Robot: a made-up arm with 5 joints.
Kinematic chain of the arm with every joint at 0, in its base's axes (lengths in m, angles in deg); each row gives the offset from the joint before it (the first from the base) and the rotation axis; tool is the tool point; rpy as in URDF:
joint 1: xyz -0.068 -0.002 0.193 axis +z
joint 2: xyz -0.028 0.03 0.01 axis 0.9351 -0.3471 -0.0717
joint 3: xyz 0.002 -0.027 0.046 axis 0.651 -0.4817 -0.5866
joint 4: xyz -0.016 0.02 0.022 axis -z
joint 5: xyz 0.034 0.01 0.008 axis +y
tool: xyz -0.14 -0.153 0.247 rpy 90 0 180
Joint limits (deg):
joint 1: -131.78..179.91
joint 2: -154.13..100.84
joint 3: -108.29..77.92
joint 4: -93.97..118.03
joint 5: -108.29..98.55
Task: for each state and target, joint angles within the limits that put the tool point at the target. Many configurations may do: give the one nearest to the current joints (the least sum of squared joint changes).
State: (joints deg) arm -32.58 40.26 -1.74 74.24 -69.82
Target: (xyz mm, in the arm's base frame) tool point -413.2 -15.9 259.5
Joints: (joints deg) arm 6.06 42.27 -17.80 47.87 -55.61
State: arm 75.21 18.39 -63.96 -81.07 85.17
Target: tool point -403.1 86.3 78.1
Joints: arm 55.69 -18.18 -61.53 -90.21 87.98
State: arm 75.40 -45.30 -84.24 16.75 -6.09
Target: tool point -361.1 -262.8 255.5
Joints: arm 121.40 -68.66 -76.43 47.92 -10.76
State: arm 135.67 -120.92 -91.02 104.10 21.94
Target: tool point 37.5 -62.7 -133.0
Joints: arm 132.70 -144.02 -108.29 64.63 40.12
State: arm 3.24 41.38 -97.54 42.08 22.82
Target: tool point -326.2 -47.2 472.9
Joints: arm -13.21 51.06 -55.55 63.29 -1.10
